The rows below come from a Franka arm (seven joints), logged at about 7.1 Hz.
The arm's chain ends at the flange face. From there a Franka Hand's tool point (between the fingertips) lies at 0.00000 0.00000 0.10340 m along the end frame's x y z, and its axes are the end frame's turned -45 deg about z.
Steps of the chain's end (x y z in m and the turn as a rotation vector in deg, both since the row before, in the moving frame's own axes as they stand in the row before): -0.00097, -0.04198, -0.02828, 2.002, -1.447, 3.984; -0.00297, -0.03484, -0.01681, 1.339, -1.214, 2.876; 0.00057, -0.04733, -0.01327, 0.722, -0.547, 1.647; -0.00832, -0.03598, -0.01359, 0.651, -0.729, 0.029; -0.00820, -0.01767, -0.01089, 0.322, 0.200, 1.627
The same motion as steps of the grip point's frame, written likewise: 0.02986, -0.03474, -0.02838, 2.439, 0.392, 3.984; 0.02278, -0.02999, -0.01686, 1.805, 0.088, 2.876; 0.03412, -0.03468, -0.01328, 0.897, 0.124, 1.647; 0.01946, -0.03309, -0.01361, 0.976, -0.055, 0.029; 0.00736, -0.01844, -0.01089, 0.086, 0.369, 1.627
